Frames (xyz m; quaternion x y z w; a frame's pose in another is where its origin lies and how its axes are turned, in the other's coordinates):
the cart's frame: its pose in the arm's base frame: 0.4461 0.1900 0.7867 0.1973 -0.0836 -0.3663 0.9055
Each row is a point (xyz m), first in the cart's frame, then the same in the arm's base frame.
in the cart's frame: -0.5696 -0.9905 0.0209
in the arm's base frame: -0.5933 -0.0671 0.3872
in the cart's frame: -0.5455 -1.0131 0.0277
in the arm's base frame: -0.5922 -0.1007 0.3841
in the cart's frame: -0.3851 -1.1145 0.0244
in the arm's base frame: -0.5400 -0.2777 0.3397
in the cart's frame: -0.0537 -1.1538 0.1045
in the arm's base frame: -0.3507 -0.5579 0.3983
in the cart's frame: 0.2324 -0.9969 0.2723
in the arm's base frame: -0.0961 -0.7042 0.6183
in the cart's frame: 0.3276 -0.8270 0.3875
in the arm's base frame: 0.0452 -0.6935 0.7947
